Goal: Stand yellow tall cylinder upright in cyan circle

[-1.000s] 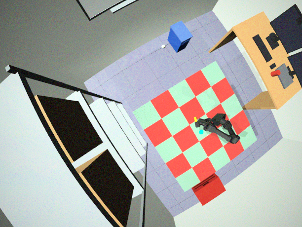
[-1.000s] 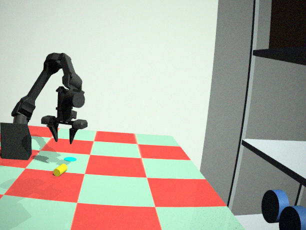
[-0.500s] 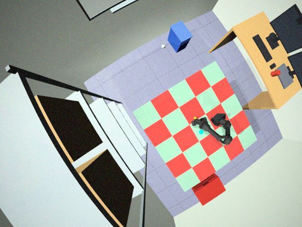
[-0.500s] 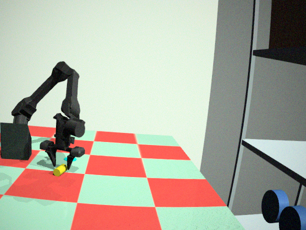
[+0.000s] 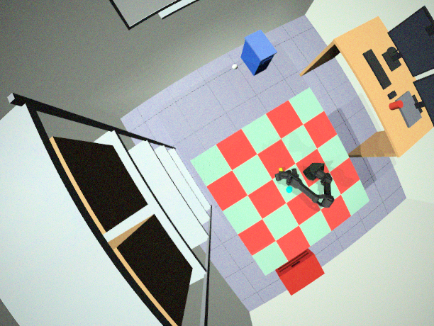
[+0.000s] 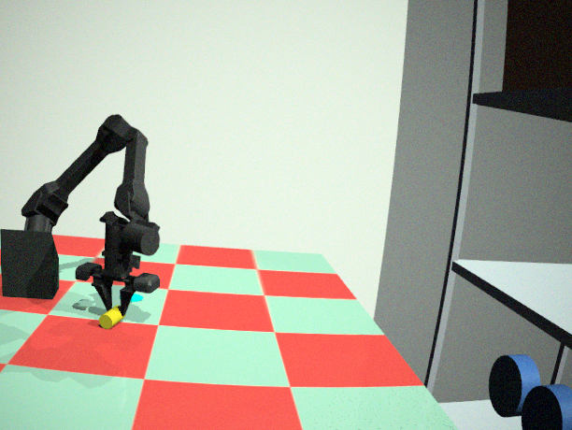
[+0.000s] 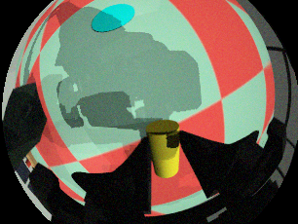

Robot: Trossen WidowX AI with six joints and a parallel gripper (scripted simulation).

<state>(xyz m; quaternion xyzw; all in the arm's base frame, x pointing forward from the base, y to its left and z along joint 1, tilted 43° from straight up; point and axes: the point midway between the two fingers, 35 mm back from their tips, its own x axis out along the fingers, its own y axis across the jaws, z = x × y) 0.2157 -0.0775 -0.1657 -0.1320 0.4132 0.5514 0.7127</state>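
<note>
The cyan circle is 40 mm ahead of my gripper tip, 160 mm to the left of it and 20 mm below it. The rest, counted from my gripper tip: yellow tall cylinder (10 mm behind, 20 mm to the right).
</note>
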